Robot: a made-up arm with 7 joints. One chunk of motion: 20 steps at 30 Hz.
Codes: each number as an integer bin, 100 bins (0 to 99) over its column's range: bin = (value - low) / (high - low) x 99, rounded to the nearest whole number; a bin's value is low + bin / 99 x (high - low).
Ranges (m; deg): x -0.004..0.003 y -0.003..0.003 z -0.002..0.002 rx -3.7..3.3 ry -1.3..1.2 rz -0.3..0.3
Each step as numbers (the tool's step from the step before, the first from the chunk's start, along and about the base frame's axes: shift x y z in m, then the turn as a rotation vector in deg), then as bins.
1 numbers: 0.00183 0.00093 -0.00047 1.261 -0.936 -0.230
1 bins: 82 65 38 70 14 12
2 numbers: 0.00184 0.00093 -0.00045 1.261 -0.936 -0.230
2 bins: 83 65 38 70 14 12
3 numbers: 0.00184 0.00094 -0.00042 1.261 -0.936 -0.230
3 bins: 83 65 39 70 14 12
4 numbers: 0.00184 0.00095 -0.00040 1.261 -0.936 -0.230
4 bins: 83 65 40 70 14 12
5 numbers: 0.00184 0.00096 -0.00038 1.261 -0.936 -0.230
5 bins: 83 65 40 70 14 12
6 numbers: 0.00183 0.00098 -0.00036 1.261 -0.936 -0.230
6 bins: 82 66 41 70 14 12
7 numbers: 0.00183 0.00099 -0.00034 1.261 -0.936 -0.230
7 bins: 82 66 41 70 14 12
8 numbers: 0.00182 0.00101 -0.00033 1.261 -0.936 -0.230
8 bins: 82 66 41 70 14 12
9 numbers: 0.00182 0.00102 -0.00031 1.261 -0.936 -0.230
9 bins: 82 66 42 70 14 12
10 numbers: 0.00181 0.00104 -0.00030 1.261 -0.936 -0.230
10 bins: 82 67 42 70 14 12
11 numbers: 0.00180 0.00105 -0.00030 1.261 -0.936 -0.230
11 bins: 82 67 42 70 14 12
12 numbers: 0.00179 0.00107 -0.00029 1.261 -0.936 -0.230
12 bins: 82 67 42 70 14 12
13 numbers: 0.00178 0.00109 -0.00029 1.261 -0.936 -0.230
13 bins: 82 67 42 70 14 12
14 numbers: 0.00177 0.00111 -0.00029 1.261 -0.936 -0.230
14 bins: 82 68 42 70 14 12
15 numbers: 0.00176 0.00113 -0.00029 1.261 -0.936 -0.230
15 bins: 81 68 42 70 14 12
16 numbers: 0.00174 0.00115 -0.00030 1.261 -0.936 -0.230
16 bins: 81 68 42 70 14 12
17 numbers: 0.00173 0.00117 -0.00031 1.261 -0.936 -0.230
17 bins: 81 69 42 70 14 12
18 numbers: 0.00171 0.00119 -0.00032 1.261 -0.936 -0.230
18 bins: 81 69 42 70 14 12
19 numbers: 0.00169 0.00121 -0.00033 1.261 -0.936 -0.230
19 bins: 80 69 41 70 14 12
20 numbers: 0.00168 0.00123 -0.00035 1.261 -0.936 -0.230
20 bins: 80 70 41 70 14 12
